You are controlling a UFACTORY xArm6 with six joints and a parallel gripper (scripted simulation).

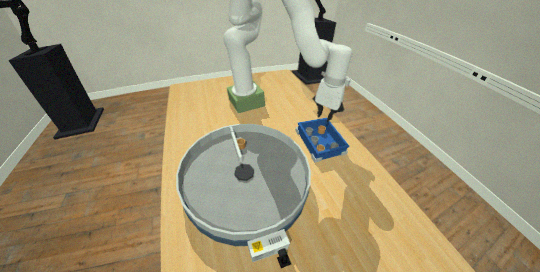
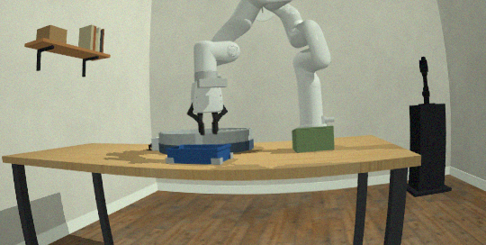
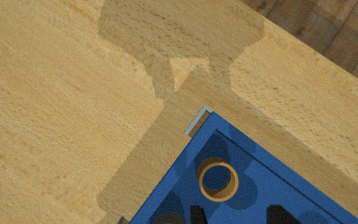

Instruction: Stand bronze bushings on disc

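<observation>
The blue crate lies 9 cm below my hand, 5 cm ahead of it and 3 cm to the right of it. The rest, counted from my hand: grey disc: 39 cm to the right, 12 cm ahead, 6 cm below.
</observation>
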